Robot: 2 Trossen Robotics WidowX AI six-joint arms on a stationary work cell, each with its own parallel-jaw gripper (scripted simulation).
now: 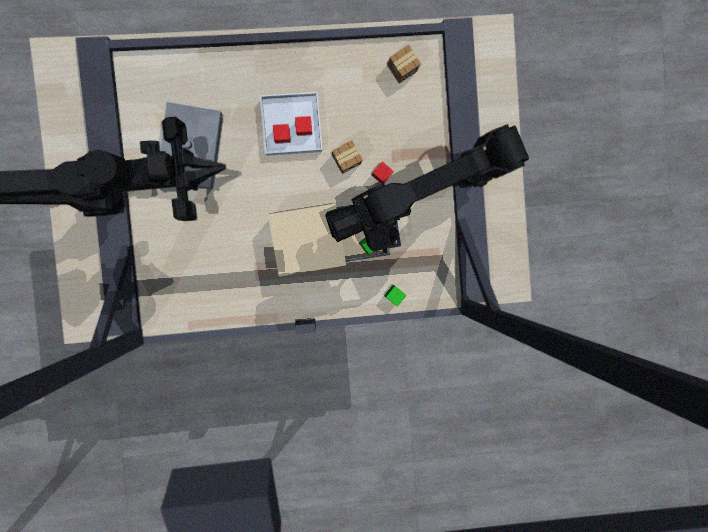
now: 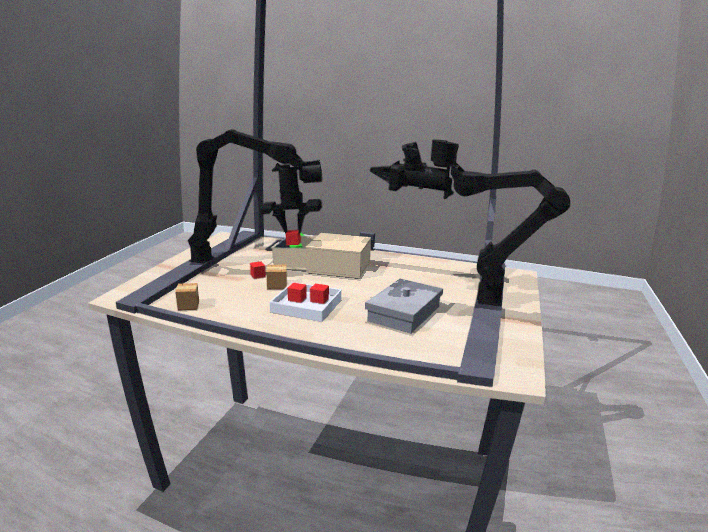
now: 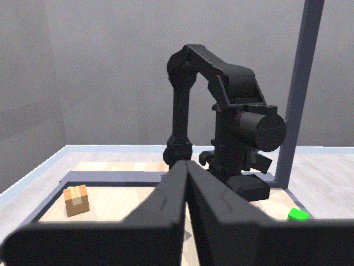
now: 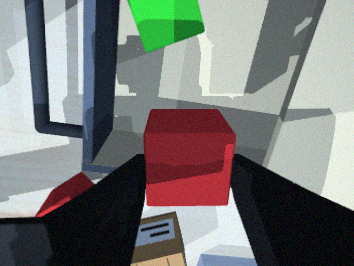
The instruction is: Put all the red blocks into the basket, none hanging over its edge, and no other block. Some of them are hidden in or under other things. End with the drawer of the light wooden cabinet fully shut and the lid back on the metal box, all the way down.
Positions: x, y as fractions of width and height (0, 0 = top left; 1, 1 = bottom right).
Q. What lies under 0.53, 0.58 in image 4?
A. A red block.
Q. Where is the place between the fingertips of my left gripper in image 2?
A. At 0.52, 0.32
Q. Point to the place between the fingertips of my left gripper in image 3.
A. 0.52, 0.63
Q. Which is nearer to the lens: the light wooden cabinet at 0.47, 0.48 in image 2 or the metal box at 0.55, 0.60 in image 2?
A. The metal box.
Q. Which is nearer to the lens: the light wooden cabinet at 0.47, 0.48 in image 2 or the grey metal lid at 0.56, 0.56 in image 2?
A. The grey metal lid.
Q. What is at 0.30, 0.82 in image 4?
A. My right gripper.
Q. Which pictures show the grey metal lid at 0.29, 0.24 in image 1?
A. Image 1 and image 2 only.
